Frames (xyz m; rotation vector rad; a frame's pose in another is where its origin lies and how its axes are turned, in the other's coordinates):
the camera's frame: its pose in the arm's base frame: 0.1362 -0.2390 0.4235 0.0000 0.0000 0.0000
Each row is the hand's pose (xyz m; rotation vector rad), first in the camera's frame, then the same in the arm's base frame.
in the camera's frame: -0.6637 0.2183 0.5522 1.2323 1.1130 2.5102
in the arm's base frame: -0.5275 -0.0207 0.9757 1.2323 1.1130 2.5102
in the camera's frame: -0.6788 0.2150 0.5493 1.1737 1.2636 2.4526
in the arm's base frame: -0.5426 -0.0240 0.9728 1.1737 1.2636 2.4526
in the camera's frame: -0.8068 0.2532 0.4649 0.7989 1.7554 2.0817
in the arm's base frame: -0.6706 0.0142 0.8884 0.7989 1.7554 2.0817
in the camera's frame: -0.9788 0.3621 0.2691 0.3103 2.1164 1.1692
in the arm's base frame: -0.8426 0.1231 0.6926 0.3103 2.1164 1.1692
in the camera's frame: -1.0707 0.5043 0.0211 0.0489 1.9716 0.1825
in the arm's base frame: -0.9345 0.2653 0.4446 0.0489 1.9716 0.1825
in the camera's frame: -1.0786 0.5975 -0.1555 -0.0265 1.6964 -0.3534
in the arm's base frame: -0.9424 0.3585 0.2680 -0.0265 1.6964 -0.3534
